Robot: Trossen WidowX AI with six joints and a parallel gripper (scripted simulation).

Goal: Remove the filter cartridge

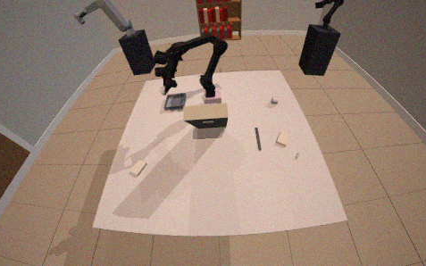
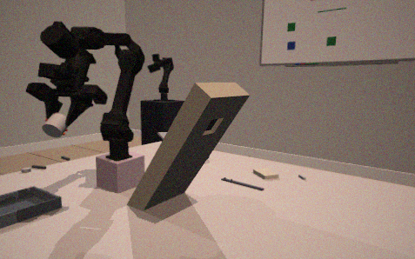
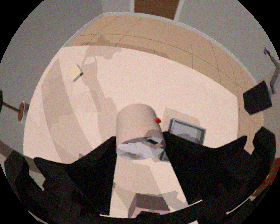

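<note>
Now: the grey tray 170 mm behind my gripper tip, 40 mm to the right of it and 250 mm below it. Round my gripper tip: round filter cartridge (right at my gripper tip).
</note>
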